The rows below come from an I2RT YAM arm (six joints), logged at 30 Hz.
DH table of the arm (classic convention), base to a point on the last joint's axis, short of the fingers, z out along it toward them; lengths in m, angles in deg. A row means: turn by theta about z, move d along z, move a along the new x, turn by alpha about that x. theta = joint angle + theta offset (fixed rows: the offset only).
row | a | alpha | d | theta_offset
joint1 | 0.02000 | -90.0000 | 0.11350 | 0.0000
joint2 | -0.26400 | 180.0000 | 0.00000 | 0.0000
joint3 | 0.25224 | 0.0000 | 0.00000 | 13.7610
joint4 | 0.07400 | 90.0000 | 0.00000 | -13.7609
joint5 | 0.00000 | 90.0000 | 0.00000 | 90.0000
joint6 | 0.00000 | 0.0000 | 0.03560 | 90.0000
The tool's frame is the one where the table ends.
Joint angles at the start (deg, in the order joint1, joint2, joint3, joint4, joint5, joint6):
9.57, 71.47, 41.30, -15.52, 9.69, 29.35
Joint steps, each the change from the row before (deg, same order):
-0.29, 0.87, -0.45, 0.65, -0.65, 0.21
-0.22, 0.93, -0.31, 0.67, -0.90, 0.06
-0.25, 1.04, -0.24, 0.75, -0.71, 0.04
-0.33, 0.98, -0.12, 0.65, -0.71, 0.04
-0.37, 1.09, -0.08, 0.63, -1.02, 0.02
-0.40, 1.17, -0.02, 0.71, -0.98, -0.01
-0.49, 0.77, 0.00, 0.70, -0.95, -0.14
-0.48, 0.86, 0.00, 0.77, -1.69, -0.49
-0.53, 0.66, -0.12, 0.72, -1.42, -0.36
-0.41, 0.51, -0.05, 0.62, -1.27, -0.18
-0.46, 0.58, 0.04, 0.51, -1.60, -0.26
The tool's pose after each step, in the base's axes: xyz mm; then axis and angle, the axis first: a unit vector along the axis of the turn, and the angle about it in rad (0 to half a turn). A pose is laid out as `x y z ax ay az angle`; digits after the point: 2 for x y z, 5 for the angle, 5 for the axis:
253.06 35.68 209.25 0.20675 0.97665 0.05844 2.37543
254.73 35.51 204.53 0.20559 0.97658 0.06339 2.38928
256.80 35.14 199.83 0.20528 0.97642 0.06677 2.40144
258.95 34.40 195.87 0.20577 0.97608 0.07017 2.41221
261.28 33.66 191.58 0.20539 0.97575 0.07565 2.42602
263.95 32.78 187.33 0.20526 0.97536 0.08085 2.43854
266.14 31.36 184.86 0.20509 0.97492 0.08642 2.44381
268.46 30.43 182.04 0.19941 0.97511 0.09697 2.45262
270.05 28.97 179.41 0.19617 0.97486 0.10567 2.45943
271.47 27.96 177.68 0.19391 0.97432 0.11444 2.46386
273.09 26.90 175.98 0.19029 0.97370 0.12525 2.47107

